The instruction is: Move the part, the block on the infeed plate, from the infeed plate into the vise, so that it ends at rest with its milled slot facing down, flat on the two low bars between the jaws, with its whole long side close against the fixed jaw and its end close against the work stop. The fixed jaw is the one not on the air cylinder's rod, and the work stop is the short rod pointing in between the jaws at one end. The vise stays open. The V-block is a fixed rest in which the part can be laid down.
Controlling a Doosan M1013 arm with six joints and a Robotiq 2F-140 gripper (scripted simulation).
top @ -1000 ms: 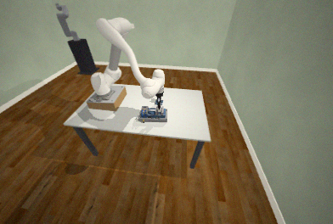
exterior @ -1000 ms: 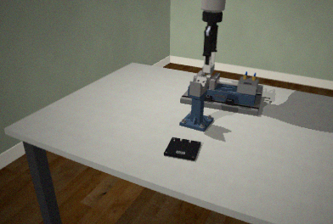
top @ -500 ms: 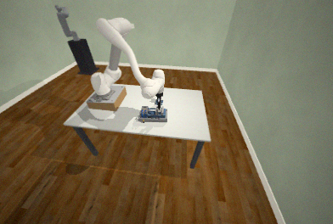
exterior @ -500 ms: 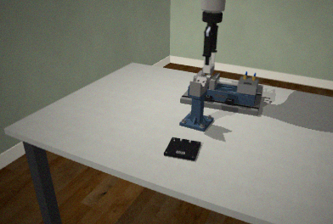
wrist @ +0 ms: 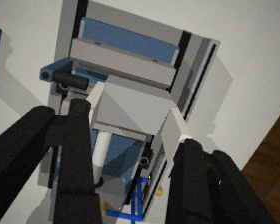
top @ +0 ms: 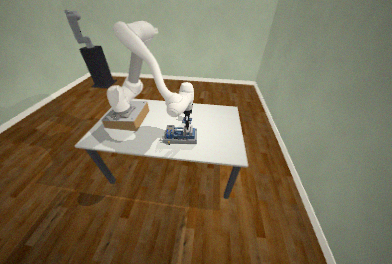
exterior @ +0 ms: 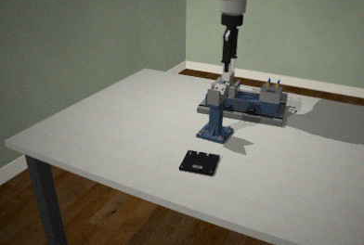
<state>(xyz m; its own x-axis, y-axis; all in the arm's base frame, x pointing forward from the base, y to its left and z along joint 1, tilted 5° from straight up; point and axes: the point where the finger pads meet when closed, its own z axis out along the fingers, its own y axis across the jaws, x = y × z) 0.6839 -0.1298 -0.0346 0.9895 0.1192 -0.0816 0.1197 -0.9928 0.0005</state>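
The fixed jaw lies 6 cm below my hand, 3 cm ahead of it and 2 cm to the left of it. The rest, counted from my hand: cylinder rod 9 cm behind, 6 cm below, 1 cm to the left; then part 3 cm below; then work stop 7 cm to the left, 5 cm below, 1 cm behind.
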